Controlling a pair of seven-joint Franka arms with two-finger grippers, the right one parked.
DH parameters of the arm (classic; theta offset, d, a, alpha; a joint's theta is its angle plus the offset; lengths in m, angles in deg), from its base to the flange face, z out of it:
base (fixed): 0 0 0 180
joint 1: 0 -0.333 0 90
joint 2: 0 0 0 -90
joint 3: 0 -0.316 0.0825 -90
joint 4: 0 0 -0.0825 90
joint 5: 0 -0.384 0 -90
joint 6: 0 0 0.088 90
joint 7: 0 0.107 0 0
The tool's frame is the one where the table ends.
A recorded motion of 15 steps. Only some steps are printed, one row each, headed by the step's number.
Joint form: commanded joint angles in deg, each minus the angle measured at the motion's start. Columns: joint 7, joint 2, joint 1, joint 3, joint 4, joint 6, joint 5.
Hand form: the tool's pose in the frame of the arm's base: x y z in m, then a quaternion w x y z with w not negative. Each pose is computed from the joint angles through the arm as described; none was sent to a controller.
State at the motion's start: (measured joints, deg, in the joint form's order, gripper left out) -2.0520 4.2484 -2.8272 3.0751 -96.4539 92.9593 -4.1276
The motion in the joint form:
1: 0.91 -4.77 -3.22 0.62 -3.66 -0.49 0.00
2: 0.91 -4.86 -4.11 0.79 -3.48 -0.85 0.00
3: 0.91 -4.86 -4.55 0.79 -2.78 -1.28 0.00
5: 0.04 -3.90 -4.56 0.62 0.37 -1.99 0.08
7: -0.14 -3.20 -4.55 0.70 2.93 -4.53 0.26
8: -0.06 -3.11 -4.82 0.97 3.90 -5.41 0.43
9: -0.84 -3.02 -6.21 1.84 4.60 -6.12 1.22
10: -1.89 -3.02 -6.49 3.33 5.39 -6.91 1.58
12: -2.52 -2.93 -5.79 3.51 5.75 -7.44 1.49
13: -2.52 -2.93 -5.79 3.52 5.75 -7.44 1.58
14: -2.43 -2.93 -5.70 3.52 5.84 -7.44 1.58
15: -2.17 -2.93 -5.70 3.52 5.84 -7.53 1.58
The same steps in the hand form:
1: 0.5453 0.0297 0.5503 0.03545 -0.99706 -0.02665 0.06247
2: 0.5442 0.0365 0.5521 0.03513 -0.99682 -0.03311 0.06348
3: 0.5441 0.0408 0.5573 0.03497 -0.99681 -0.03729 0.06126
5: 0.5511 0.0431 0.5728 0.03434 -0.99713 -0.04738 0.04813
7: 0.5521 0.0425 0.5835 0.03247 -0.99679 -0.04953 0.05394
8: 0.5518 0.0423 0.5893 0.03086 -0.99685 -0.04937 0.05394
9: 0.5511 0.0459 0.5931 0.02387 -0.99635 -0.06104 0.05466
10: 0.5511 0.0337 0.5985 0.02152 -0.99650 -0.05995 0.05418
12: 0.5511 0.0255 0.5998 0.02294 -0.99648 -0.05793 0.05613
13: 0.5512 0.0252 0.5998 0.02216 -0.99650 -0.05783 0.05615
14: 0.5513 0.0244 0.6005 0.02214 -0.99663 -0.05628 0.05537
15: 0.5511 0.0244 0.6004 0.02203 -0.99671 -0.05403 0.05620

